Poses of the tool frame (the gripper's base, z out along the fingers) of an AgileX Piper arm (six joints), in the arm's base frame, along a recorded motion.
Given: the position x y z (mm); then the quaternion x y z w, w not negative.
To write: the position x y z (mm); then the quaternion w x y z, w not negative. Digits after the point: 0 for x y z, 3 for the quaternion.
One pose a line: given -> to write
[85 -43 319 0.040 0.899 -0.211 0.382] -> [85 -43 319 0.382 0.040 0.899 -0.211]
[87 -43 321 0.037 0.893 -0.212 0.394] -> [87 -43 321 0.394 0.037 0.893 -0.212]
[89 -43 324 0.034 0.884 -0.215 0.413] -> [89 -43 324 0.413 0.034 0.884 -0.215]
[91 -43 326 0.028 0.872 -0.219 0.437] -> [91 -43 326 0.437 0.028 0.872 -0.219]
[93 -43 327 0.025 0.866 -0.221 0.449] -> [93 -43 327 0.449 0.025 0.866 -0.221]
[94 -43 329 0.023 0.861 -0.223 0.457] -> [94 -43 329 0.457 0.023 0.861 -0.223]
